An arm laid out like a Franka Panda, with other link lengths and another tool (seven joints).
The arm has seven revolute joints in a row. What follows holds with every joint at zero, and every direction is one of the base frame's. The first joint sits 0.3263 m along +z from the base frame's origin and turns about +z. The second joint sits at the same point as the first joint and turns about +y. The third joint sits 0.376 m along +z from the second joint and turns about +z. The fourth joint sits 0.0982 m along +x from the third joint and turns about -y. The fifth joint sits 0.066 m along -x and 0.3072 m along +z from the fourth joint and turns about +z. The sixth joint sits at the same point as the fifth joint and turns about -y. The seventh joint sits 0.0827 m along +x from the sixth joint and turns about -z. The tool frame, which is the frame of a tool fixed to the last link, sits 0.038 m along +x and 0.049 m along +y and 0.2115 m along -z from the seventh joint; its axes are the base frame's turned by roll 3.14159, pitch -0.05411 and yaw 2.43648 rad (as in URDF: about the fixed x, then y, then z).
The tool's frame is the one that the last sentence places.
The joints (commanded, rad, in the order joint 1, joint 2, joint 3, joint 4, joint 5, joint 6, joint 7), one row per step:
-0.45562, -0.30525, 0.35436, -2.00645, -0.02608, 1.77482, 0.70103
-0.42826, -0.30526, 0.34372, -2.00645, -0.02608, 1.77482, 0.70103
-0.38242, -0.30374, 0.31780, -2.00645, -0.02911, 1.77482, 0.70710
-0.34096, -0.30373, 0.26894, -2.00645, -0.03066, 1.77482, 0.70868
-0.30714, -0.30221, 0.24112, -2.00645, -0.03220, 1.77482, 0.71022
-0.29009, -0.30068, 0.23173, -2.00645, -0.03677, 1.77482, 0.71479
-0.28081, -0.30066, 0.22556, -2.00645, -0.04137, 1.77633, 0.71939
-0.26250, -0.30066, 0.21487, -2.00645, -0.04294, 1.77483, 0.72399
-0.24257, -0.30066, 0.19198, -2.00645, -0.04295, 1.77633, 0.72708
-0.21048, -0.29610, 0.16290, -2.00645, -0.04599, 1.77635, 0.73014
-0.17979, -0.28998, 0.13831, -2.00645, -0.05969, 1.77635, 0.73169
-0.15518, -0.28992, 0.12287, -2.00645, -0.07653, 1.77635, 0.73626
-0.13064, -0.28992, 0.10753, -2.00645, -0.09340, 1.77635, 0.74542
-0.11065, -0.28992, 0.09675, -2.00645, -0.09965, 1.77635, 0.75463
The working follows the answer.
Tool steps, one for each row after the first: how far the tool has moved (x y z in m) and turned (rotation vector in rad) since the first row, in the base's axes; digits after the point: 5 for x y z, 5 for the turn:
0.00006, 0.00727, 0.00057, 0.00289, -0.00138, 0.01721
-0.00001, 0.01442, 0.00131, 0.00792, -0.00354, 0.03275
-0.00115, 0.00889, 0.00353, 0.02004, -0.00897, 0.02624
-0.00130, 0.01010, 0.00398, 0.02697, -0.01023, 0.03218
-0.00110, 0.01205, 0.00371, 0.02585, -0.00964, 0.03637
-0.00087, 0.01213, 0.00422, 0.02319, -0.01174, 0.03604
-0.00125, 0.01462, 0.00438, 0.02506, -0.01149, 0.03962
-0.00129, 0.01220, 0.00534, 0.03162, -0.01519, 0.03478
-0.00072, 0.01148, 0.00412, 0.03820, -0.01288, 0.03638
0.00021, 0.01054, 0.00200, 0.03305, -0.00739, 0.04391
0.00011, 0.01085, 0.00242, 0.02104, -0.00736, 0.05172
0.00011, 0.01090, 0.00290, 0.00920, -0.00810, 0.05501
0.00021, 0.01301, 0.00318, 0.00656, -0.00937, 0.05648

Tool pose at each row, in the base's axes (x y z in m, rotation vector in rad; rounded; the steps above come from the unrounded poses):
0.45640, -0.02356, 0.52915, 2.10021, 2.22268, -0.05128
0.45647, -0.01629, 0.52972, 2.08167, 2.24114, -0.04553
0.45639, -0.00914, 0.53046, 2.06558, 2.25834, -0.03670
0.45526, -0.01467, 0.53268, 2.07658, 2.25456, -0.01795
0.45510, -0.01345, 0.53313, 2.07265, 2.26332, -0.00853
0.45531, -0.01151, 0.53286, 2.06758, 2.26740, -0.01013
0.45553, -0.01142, 0.53337, 2.06573, 2.26455, -0.01089
0.45515, -0.00893, 0.53353, 2.06265, 2.26927, -0.00885
0.45511, -0.01136, 0.53449, 2.06973, 2.26540, 0.00204
0.45568, -0.01207, 0.53328, 2.07212, 2.27157, 0.00706
0.45661, -0.01302, 0.53116, 2.06342, 2.27993, -0.00400
0.45651, -0.01271, 0.53157, 2.04863, 2.28195, -0.01689
0.45651, -0.01266, 0.53205, 2.03876, 2.27896, -0.02903
0.45661, -0.01055, 0.53233, 2.03524, 2.27839, -0.03050

